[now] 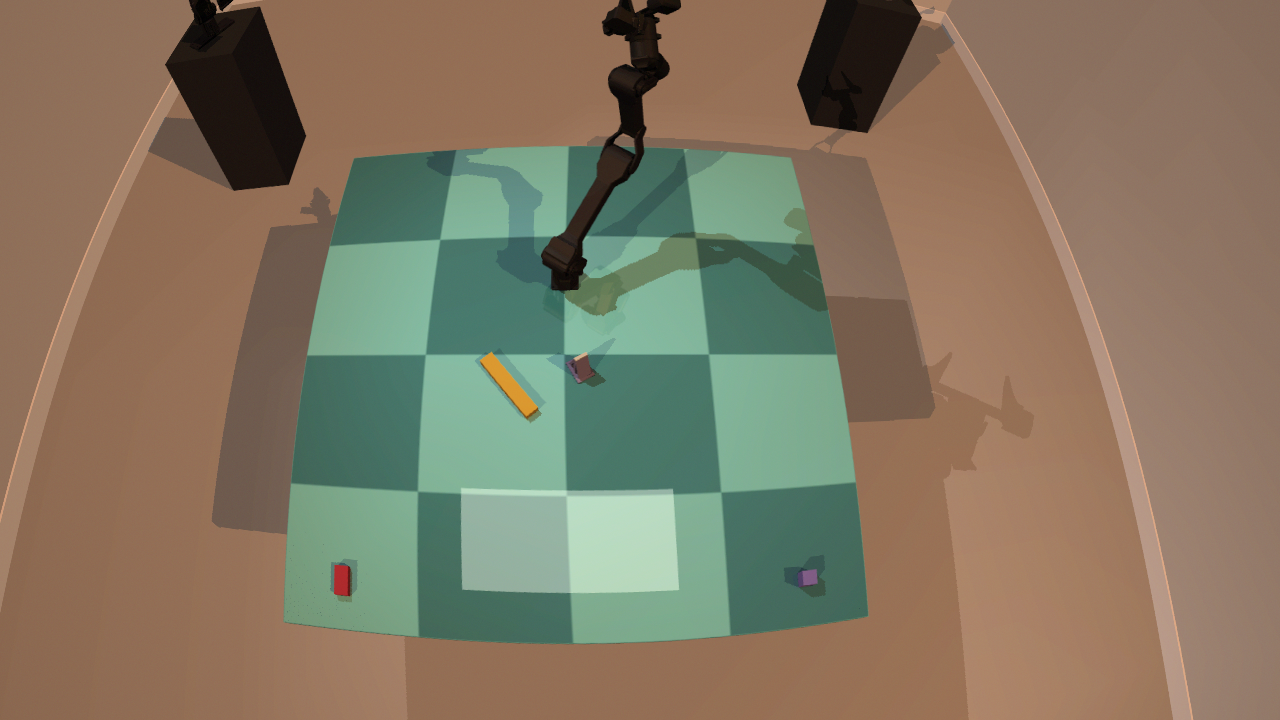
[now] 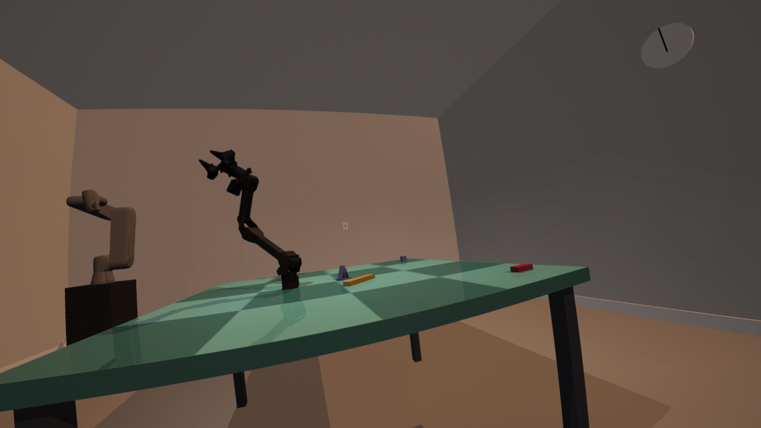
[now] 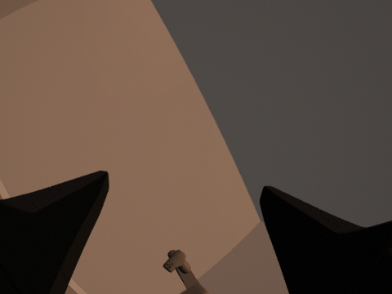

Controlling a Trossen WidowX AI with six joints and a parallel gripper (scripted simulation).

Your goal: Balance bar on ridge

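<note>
Right now my gripper tip is 640 mm above the orange bar, 630 mm short of it and 250 mm to the left of it. Round my gripper tip: red block (1100 mm ahead, 640 mm below, 630 mm to the right); then small purple cube (1100 mm ahead, 630 mm below, 370 mm to the left).
</note>
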